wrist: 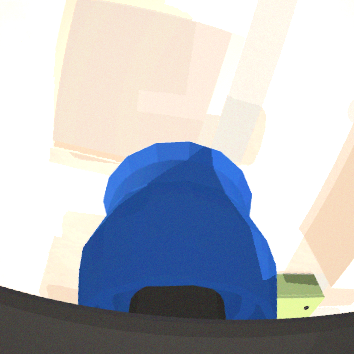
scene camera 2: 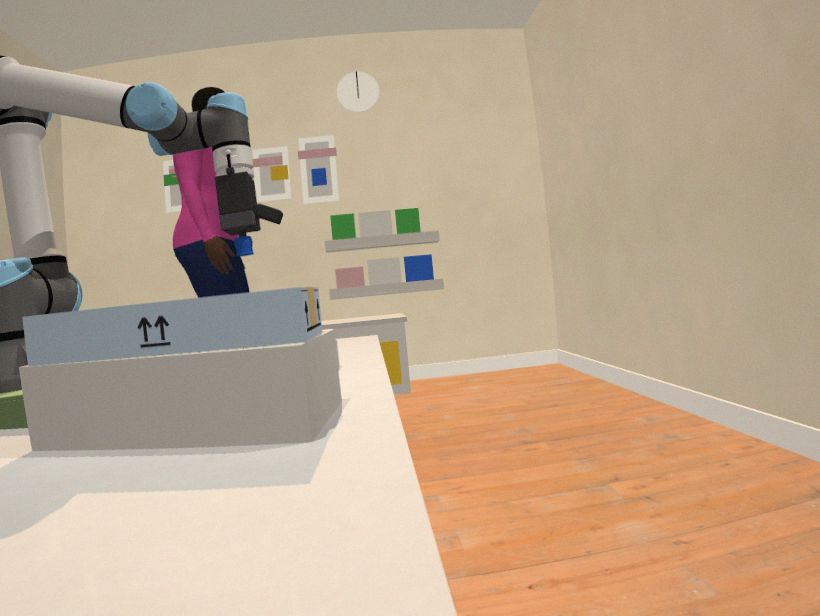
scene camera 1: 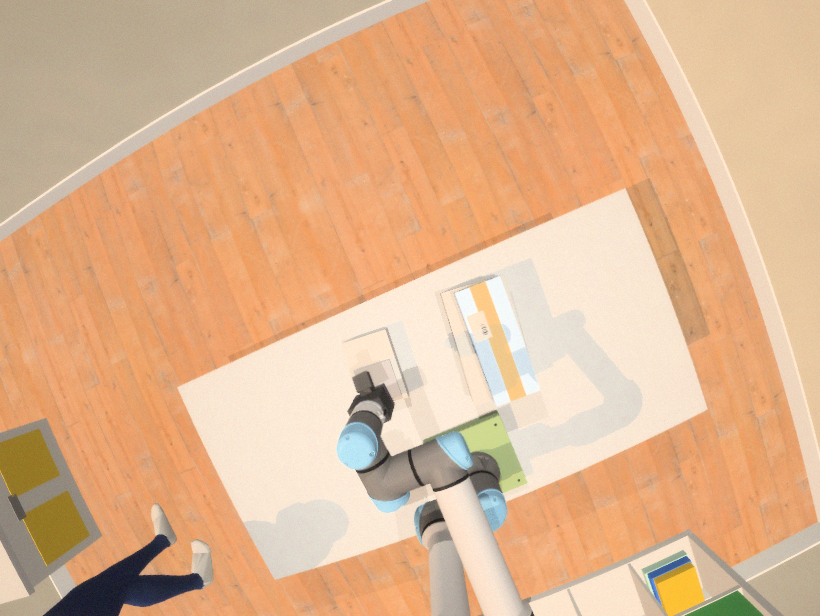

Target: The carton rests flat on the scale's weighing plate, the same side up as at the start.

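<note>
The carton is long and pale blue, with orange tape and a label on top and upward arrows on its side. It lies flat on a larger beige-grey block. The scale is a low beige body left of that block in scene camera 1; its squarish weighing plate is partly covered by my tool. My gripper, a blue suction cup, points down with no object on it. It hangs above table height beside or over the scale; its exact offset is unclear. The tool hides the cup in scene camera 1.
The green base plate lies under the arm's base on the white table. A person in pink and navy stands behind the arm. A cabinet and an open storage unit stand off the table.
</note>
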